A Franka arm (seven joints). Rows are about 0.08 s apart.
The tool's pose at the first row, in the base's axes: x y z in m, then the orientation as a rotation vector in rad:
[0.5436, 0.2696, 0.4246, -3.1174, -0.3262, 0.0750]
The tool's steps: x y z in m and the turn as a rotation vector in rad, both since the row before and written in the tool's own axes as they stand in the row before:
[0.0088, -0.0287, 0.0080, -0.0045, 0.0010, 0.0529]
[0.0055, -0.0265, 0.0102, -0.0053, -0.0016, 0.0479]
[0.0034, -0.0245, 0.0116, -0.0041, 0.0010, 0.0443]
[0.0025, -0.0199, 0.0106, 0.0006, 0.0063, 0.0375]
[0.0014, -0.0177, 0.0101, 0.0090, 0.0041, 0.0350]
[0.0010, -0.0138, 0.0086, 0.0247, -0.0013, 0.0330]
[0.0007, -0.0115, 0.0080, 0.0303, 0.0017, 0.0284]
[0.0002, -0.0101, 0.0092, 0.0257, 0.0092, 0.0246]
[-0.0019, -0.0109, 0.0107, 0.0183, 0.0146, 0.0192]
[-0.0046, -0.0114, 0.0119, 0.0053, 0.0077, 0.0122]
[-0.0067, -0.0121, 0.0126, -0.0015, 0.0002, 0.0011]
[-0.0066, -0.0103, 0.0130, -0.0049, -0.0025, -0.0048]
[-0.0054, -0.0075, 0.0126, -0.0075, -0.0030, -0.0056]
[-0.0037, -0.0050, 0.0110, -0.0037, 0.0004, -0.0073]
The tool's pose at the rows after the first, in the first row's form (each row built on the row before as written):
[0.5459, 0.2995, 0.4165, -3.1306, -0.2442, 0.0731]
[0.5467, 0.3265, 0.4062, 3.1302, 0.1691, -0.0748]
[0.5469, 0.3511, 0.3944, 3.1281, 0.0997, -0.0725]
[0.5476, 0.3710, 0.3835, 3.1296, 0.0411, -0.0623]
[0.5481, 0.3886, 0.3732, 3.1383, -0.0140, -0.0559]
[0.5489, 0.4024, 0.3645, -3.1190, 0.0661, 0.0573]
[0.5498, 0.4140, 0.3567, -3.0881, 0.1102, 0.0536]
[0.5504, 0.4245, 0.3480, -3.0618, 0.1481, 0.0386]
[0.5493, 0.4363, 0.3382, -3.0431, 0.1777, 0.0159]
[0.5460, 0.4492, 0.3275, -3.0372, 0.1966, 0.0046]
[0.5410, 0.4632, 0.3162, -3.0386, 0.1984, 0.0045]
[0.5358, 0.4755, 0.3043, -3.0438, 0.1912, 0.0084]
[0.5314, 0.4847, 0.2925, -3.0516, 0.1828, 0.0133]
[0.5283, 0.4910, 0.2820, -3.0559, 0.1719, 0.0126]

